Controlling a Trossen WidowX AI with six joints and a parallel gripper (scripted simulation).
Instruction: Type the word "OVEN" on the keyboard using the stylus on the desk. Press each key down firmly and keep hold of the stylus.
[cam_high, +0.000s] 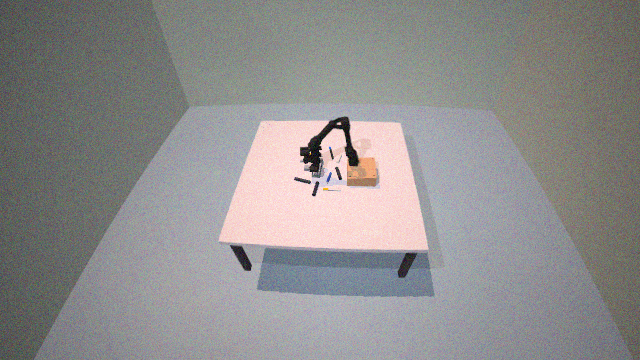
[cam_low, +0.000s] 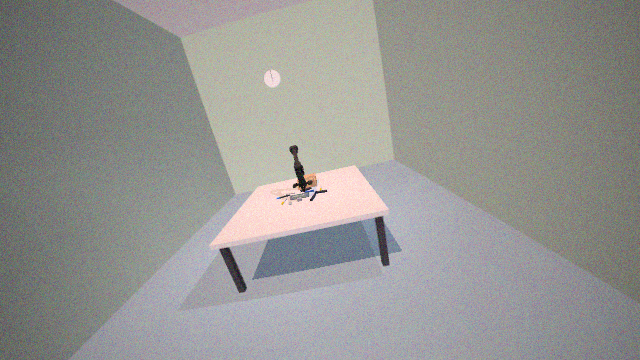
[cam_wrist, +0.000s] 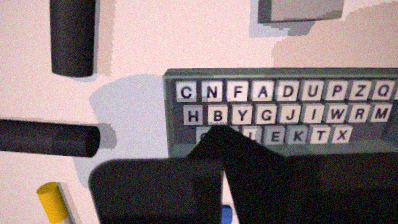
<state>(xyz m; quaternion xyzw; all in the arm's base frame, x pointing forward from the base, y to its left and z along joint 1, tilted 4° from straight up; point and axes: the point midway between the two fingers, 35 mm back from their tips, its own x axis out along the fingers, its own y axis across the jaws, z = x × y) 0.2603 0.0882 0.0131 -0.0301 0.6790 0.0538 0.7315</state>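
The blue stylus is 10 cm behind my gripper tip, 5 cm to the left of it and 3 cm below it.
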